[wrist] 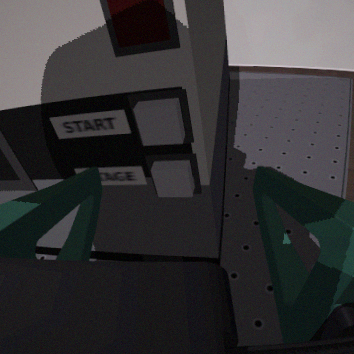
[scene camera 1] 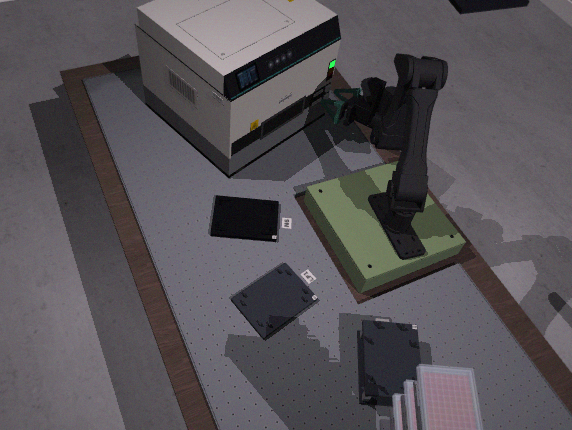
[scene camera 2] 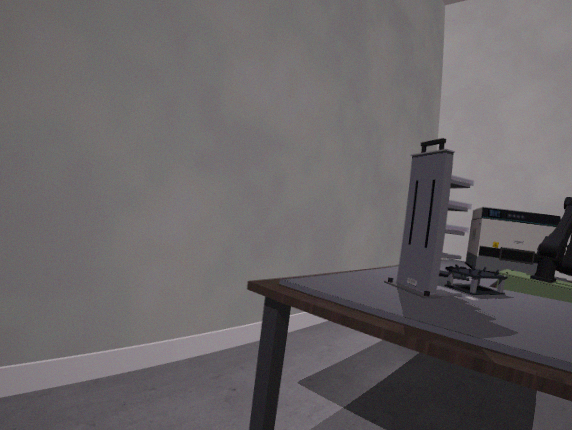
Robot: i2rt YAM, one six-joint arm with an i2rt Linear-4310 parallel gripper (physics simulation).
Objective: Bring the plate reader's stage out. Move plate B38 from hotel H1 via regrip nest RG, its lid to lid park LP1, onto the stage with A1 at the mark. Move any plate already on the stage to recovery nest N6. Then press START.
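Pixels of known places: gripper, fingertip midpoint: [wrist: 177, 177] [scene camera 1: 327, 96]; arm's base at its link origin: [scene camera 1: 395, 225] [scene camera 2: 543, 279].
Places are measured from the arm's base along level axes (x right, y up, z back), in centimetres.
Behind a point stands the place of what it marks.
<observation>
The plate reader [scene camera 1: 185, 75] @[x 43.3, y 19.2, z -42.5 cm] [scene camera 2: 520, 235] @[x 37.2, y 16.1, z -17.6 cm] stands at the table's far end; its front slot [scene camera 1: 283, 118] @[x 37.1, y 5.5, z -17.8 cm] shows no stage outside, and its status light [scene camera 1: 332, 64] @[x 44.7, y 15.1, z -2.1 cm] is green. My gripper [scene camera 1: 330, 102] @[x 44.4, y 4.1, z -1.7 cm] [wrist: 177, 177] @[x 44.4, y 4.1, z -1.7 cm] is open and empty, close to the reader's front right edge. Between its fingertips in the wrist view is the STAGE button [wrist: 172, 178] @[x 44.2, y 4.1, z -1.8 cm], with the START button [wrist: 160, 122] @[x 44.2, y 7.1, z -1.8 cm] above it. Nest N6 [scene camera 1: 245, 218] @[x 13.9, y -3.6, z -34.9 cm] and lid park LP1 [scene camera 1: 274, 302] @[x -10.4, y -3.7, z -35.0 cm] are empty. A raised dark nest [scene camera 1: 390, 355] @[x -31.0, y 1.3, z -16.5 cm] is also empty. Pink plates [scene camera 1: 447, 400] @[x -47.7, y 29.6, z -23.2 cm] sit at the lower right; B38 cannot be identified.
The grey plate hotel [scene camera 2: 425, 225] @[x -58.5, y 14.2, z -24.6 cm] stands upright beside a raised nest [scene camera 2: 475, 274] @[x -38.8, y 1.3, z -14.7 cm], its shelves facing the reader. The arm stands on a green base block [scene camera 1: 340, 230] @[x 1.8, y 0.6, z -14.4 cm] at the table's right side. The wooden table edge [scene camera 1: 145, 270] @[x 6.9, y -6.0, z -61.3 cm] runs along the left.
</observation>
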